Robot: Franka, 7 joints.
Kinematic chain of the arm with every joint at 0, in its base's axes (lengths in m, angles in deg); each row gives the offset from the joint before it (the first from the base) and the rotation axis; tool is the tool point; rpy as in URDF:
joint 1: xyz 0 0 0.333 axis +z
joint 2: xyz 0 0 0 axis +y
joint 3: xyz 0 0 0.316 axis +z
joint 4: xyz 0.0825 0 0 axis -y
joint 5: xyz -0.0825 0 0.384 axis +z
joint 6: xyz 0 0 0 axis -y
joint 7: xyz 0.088 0 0 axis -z
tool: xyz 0 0 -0.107 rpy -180 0 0
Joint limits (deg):
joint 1: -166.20..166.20
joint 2: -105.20..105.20
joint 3: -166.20..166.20
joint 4: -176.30..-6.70
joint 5: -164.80..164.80
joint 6: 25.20..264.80
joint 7: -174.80..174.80
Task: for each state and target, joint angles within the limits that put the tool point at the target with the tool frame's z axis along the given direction. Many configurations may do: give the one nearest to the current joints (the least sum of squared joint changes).
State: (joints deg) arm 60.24 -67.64 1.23 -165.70 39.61 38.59 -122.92
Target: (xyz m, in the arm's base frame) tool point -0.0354 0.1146 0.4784 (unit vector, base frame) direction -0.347 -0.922 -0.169
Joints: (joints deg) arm 77.02 -52.84 3.17 -156.66 23.68 25.20 -122.92
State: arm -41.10 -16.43 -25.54 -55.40 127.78 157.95 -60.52
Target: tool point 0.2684 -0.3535 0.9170 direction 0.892 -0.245 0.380
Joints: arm -37.26 -17.89 -9.18 -86.86 95.88 150.52 -60.52
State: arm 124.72 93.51 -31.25 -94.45 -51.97 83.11 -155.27
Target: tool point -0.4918 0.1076 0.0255 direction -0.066 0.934 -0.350
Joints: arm 166.20 46.76 9.09 -118.88 -97.21 106.38 -155.27
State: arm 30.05 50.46 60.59 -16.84 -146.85 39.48 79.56
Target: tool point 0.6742 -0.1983 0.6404 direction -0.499 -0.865 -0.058
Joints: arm -15.74 59.95 56.65 -20.68 -146.36 58.30 79.56
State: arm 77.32 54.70 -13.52 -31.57 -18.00 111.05 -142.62
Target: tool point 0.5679 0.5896 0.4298 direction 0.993 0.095 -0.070
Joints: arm 68.68 56.09 -46.31 -56.76 -64.08 154.17 -142.62
